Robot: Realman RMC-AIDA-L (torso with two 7-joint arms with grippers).
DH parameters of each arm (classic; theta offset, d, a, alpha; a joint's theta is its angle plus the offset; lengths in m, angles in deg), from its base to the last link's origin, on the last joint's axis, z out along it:
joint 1: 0 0.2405 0 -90
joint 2: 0 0 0 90
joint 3: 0 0.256 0 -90
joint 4: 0 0 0 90
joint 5: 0 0.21 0 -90
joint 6: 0 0 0 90
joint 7: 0 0.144 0 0
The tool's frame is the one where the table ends.
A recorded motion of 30 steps. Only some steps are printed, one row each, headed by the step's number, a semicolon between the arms.
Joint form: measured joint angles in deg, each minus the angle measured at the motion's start. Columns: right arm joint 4, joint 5, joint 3, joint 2, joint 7, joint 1, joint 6; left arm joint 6, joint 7, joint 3, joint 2, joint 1, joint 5, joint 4.
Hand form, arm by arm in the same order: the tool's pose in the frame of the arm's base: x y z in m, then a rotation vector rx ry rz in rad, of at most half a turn. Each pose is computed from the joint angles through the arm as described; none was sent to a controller.
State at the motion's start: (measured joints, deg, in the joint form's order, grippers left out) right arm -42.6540 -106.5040 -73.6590 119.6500 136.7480 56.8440 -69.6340; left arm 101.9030 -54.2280 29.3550 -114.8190 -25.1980 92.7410 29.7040
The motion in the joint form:
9: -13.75 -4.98 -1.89 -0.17 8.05 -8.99 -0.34; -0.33 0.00 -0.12 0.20 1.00 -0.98 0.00
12: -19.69 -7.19 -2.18 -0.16 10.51 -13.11 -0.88; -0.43 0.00 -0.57 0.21 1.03 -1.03 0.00
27: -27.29 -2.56 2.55 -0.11 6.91 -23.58 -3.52; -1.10 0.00 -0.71 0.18 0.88 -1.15 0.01
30: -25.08 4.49 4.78 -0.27 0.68 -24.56 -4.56; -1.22 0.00 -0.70 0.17 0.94 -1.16 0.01
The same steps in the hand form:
9: 0.0741 0.4008 -0.0416 -2.7647 1.1511 0.4437; -0.2792 0.3064 0.0730 -2.2681 -0.1588 -1.1125
12: 0.0843 0.3955 -0.0299 -2.7168 1.1510 0.4384; -0.2800 0.3067 0.0744 -2.2582 -0.1612 -1.1117
27: 0.1206 0.3797 0.0059 -2.6188 1.1852 0.6198; -0.2803 0.3088 0.0747 -2.2499 -0.1660 -1.1044
30: 0.1227 0.3777 0.0143 -2.6338 1.1440 0.7749; -0.2808 0.3087 0.0746 -2.2488 -0.1685 -1.1022

